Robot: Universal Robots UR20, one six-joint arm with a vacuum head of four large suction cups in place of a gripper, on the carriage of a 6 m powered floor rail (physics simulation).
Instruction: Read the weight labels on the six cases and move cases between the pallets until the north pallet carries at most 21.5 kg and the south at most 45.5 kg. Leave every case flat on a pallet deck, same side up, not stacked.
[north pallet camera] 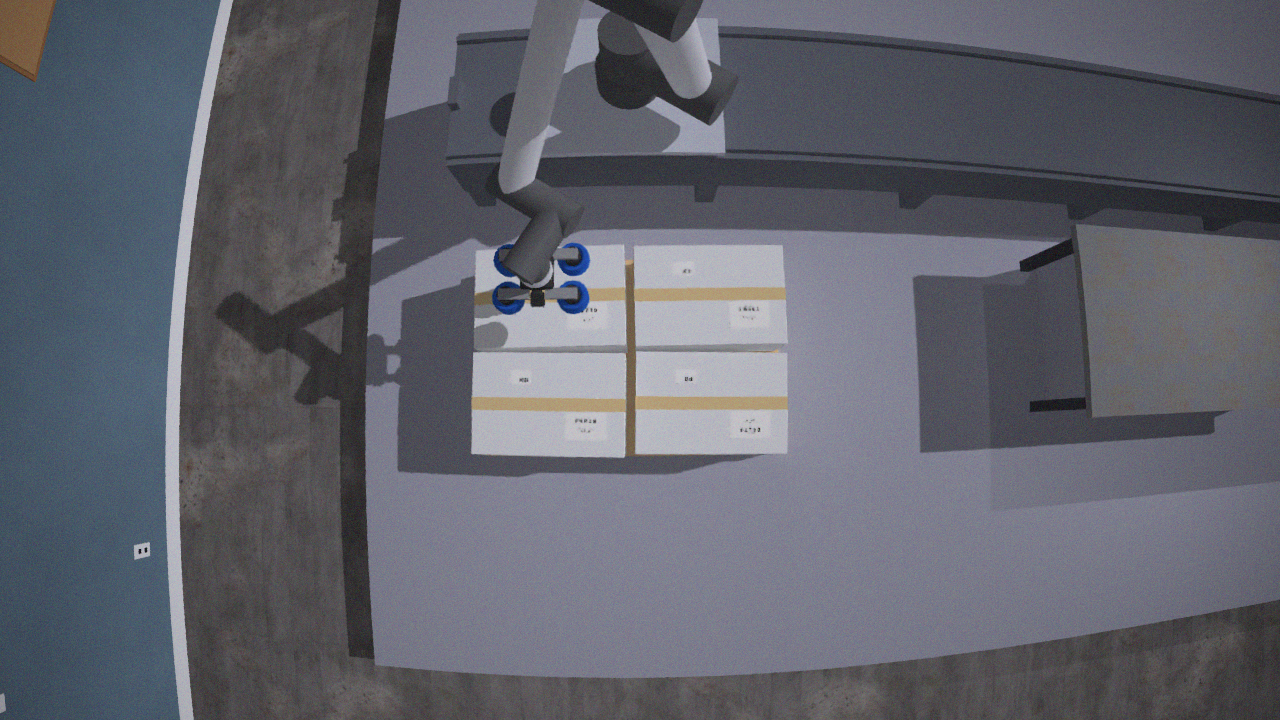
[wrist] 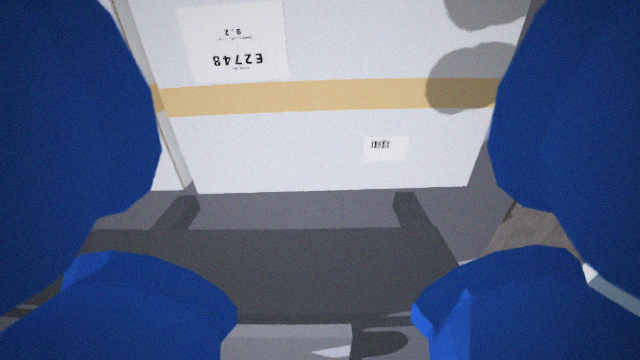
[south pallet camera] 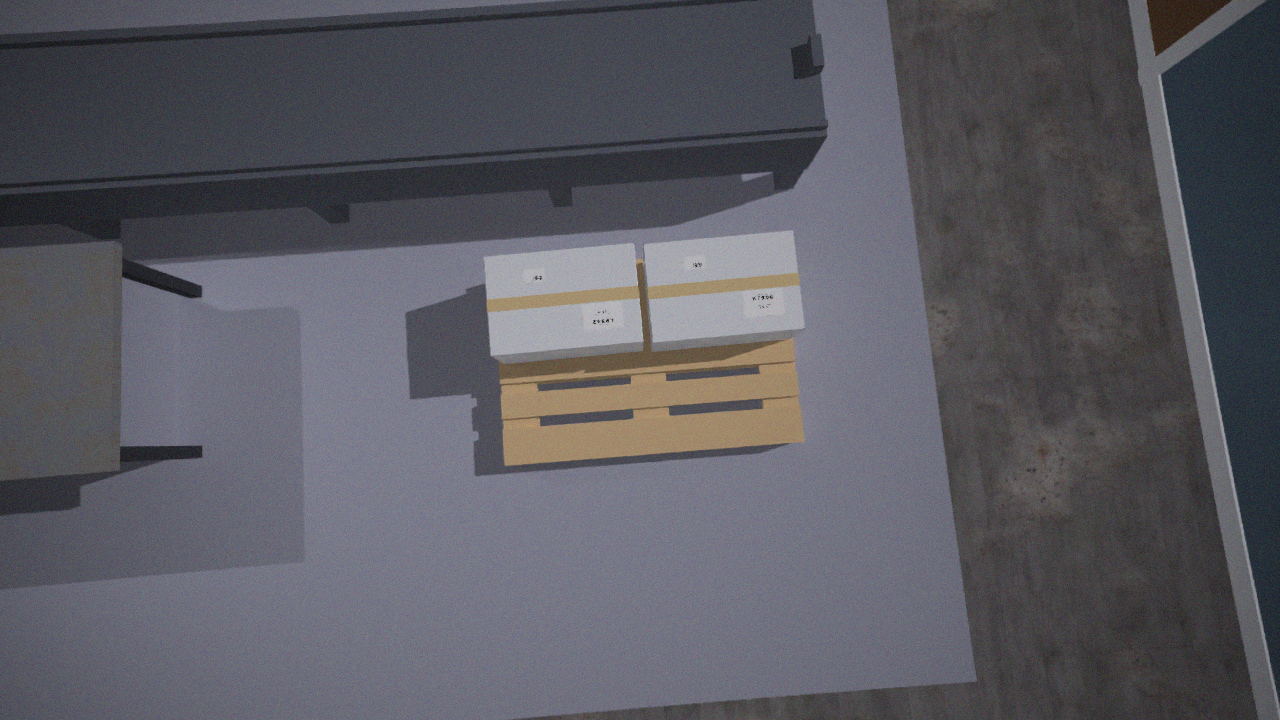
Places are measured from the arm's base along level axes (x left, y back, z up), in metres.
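Where they show: end effector, tool point: (wrist: 324, 236).
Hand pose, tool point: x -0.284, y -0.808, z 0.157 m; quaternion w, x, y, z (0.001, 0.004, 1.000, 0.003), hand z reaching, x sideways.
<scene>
After its pixels a point has its place.
Four white taped cases cover the north pallet (north pallet camera: 630, 394) @[x -0.007, y -1.153, z -0.427 m]: rail-side left (north pallet camera: 604, 268) @[x -0.096, y -0.702, z -0.147 m] (wrist: 280, 140) @[x -0.211, y -0.727, z -0.148 m], rail-side right (north pallet camera: 707, 326) @[x 0.279, y -0.919, z -0.159 m], front left (north pallet camera: 546, 438) @[x -0.308, y -1.323, z -0.144 m] and front right (north pallet camera: 689, 438) @[x 0.209, y -1.327, z -0.184 m]. My suction head (north pallet camera: 540, 278) @[x -0.283, y -0.808, z 0.157 m] (wrist: 322, 200) @[x -0.283, y -0.808, z 0.157 m] is open and empty, above the rail-side left case and apart from it. That case's label (wrist: 232, 47) @[x -0.156, y -0.875, z -0.147 m], upside down in the wrist view, reads E2748 and appears to read 9.2. Two white cases, left (south pallet camera: 563, 331) @[x 5.184, y -0.923, z -0.160 m] and right (south pallet camera: 698, 313) @[x 5.686, y -0.895, z -0.163 m], sit on the rail-side half of the south pallet (south pallet camera: 648, 436) @[x 5.468, y -1.329, z -0.427 m]; its front deck half is bare. Other weights are too small to read.
The rail (north pallet camera: 895, 116) (south pallet camera: 402, 98) runs behind both pallets, with my carriage (north pallet camera: 707, 138) @[x 0.286, y -0.243, z 0.000 m] behind the north one. A speckled table (north pallet camera: 1181, 322) @[x 2.391, y -0.909, z -0.040 m] (south pallet camera: 53, 358) @[x 3.456, y -0.901, z -0.040 m] stands between the pallets, its dark legs sticking out at the sides.
</scene>
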